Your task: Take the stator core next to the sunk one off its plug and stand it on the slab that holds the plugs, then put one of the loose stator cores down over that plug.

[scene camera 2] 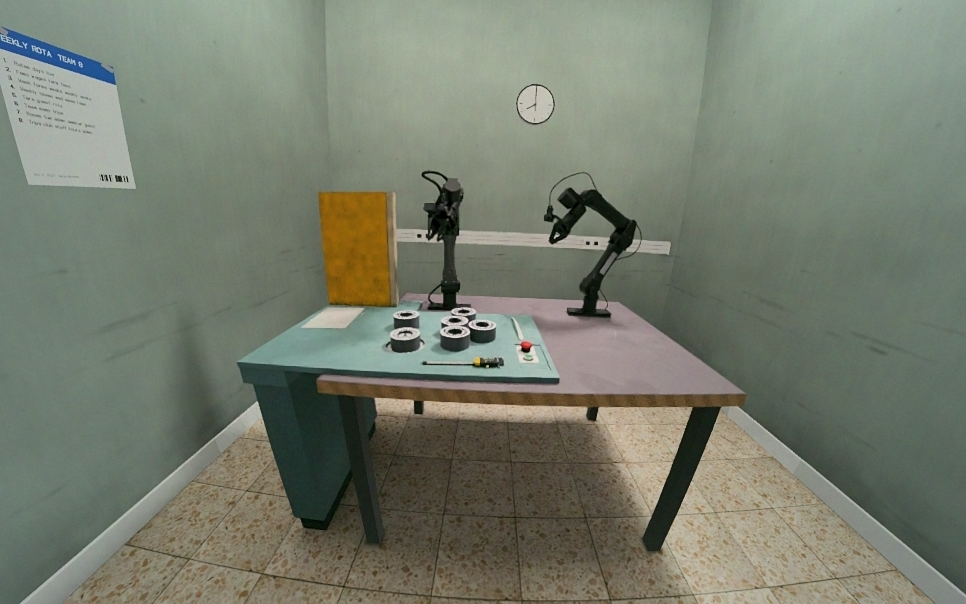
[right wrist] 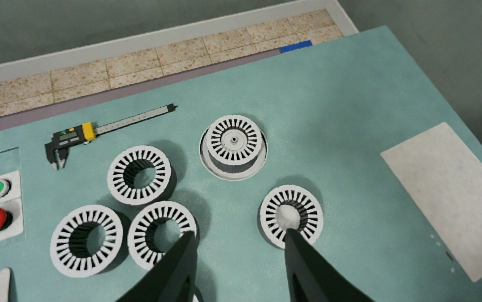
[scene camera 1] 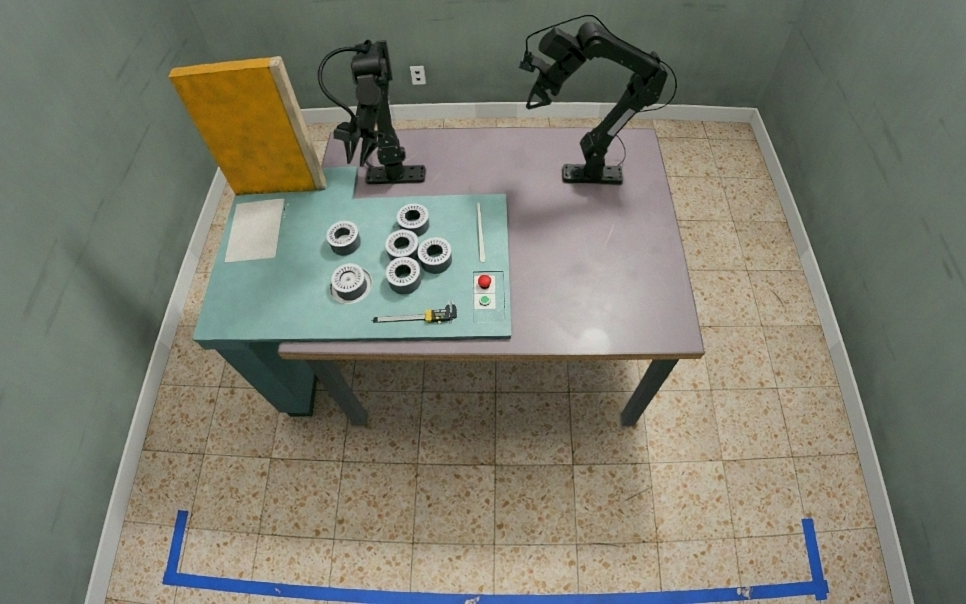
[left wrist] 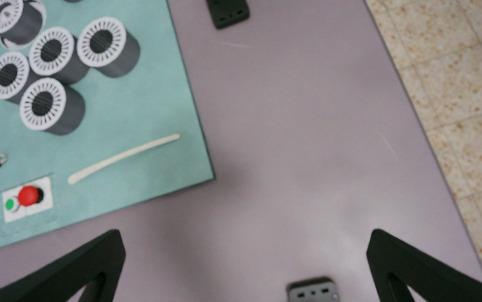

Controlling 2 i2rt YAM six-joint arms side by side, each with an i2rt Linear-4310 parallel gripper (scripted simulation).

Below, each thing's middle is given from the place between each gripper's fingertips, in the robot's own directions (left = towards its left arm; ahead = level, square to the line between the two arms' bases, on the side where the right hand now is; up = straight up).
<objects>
My right hand (scene camera 1: 354,165) is 220 mm past the orange panel (scene camera 1: 246,111), 370 mm to the left of it and 80 mm above it. Round my right hand: pale sheet (scene camera 1: 254,235): 40 mm behind, 420 mm to the right, 330 mm below.
My left hand (scene camera 1: 530,100) is 5 cm short of the orange panel, 83 cm to the left of it and 7 cm above it. The rest, counted from my left hand: pale sheet: 22 cm ahead, 89 cm to the right, 31 cm below.
</objects>
